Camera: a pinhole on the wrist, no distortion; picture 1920 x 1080 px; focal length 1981.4 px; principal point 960.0 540.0 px. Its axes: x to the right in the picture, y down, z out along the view. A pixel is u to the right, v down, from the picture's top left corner.
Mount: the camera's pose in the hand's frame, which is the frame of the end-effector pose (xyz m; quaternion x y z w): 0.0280 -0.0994 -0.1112 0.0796 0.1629 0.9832 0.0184
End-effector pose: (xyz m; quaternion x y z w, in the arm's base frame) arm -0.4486 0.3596 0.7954 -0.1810 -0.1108 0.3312 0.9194
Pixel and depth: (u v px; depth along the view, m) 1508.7 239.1 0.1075
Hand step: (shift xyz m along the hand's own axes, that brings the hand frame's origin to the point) 0.0163 -0.0480 -0.0116
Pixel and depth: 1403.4 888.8 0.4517
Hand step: 0.0009 -0.0250 0.3517
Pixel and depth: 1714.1 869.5 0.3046
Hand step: -0.0374 -0.0434 0.2072
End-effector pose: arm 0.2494 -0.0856 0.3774 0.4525 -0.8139 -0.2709 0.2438
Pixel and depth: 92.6 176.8 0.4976
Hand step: 0.3247 0.1313 0.2914
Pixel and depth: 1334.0 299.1 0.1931
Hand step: 0.0237 -0.0136 0.0671
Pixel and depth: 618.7 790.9 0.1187
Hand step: 0.0673 -0.0772 0.0015
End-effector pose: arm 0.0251 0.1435 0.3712 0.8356 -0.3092 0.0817 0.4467
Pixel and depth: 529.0 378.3 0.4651
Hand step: 0.2038 0.0779 0.2958
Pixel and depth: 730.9 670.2 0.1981
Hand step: 0.0827 -0.0503 0.0746
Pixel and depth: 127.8 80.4 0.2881
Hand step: 0.1949 0.0478 0.1181
